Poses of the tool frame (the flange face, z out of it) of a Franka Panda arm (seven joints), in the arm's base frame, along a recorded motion.
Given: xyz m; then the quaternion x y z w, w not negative.
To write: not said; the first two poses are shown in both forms.
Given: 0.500 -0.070 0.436 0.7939 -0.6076 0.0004 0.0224
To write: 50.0 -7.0 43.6 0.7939 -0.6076 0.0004 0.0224
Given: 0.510 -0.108 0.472 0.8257 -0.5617 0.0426 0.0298
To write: 51.0 -10.8 47.2 0.8257 -0.5617 0.0426 0.0298
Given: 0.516 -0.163 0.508 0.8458 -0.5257 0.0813 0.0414
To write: 51.6 -16.3 50.8 0.8458 -0.5257 0.0813 0.0414
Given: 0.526 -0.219 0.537 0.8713 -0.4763 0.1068 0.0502
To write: 52.6 -21.9 53.7 0.8713 -0.4763 0.1068 0.0502
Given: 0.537 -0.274 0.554 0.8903 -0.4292 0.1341 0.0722
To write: 53.7 -27.4 55.4 0.8903 -0.4292 0.1341 0.0722
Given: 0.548 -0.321 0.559 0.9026 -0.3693 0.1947 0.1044
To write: 54.8 -32.1 55.9 0.9026 -0.3693 0.1947 0.1044
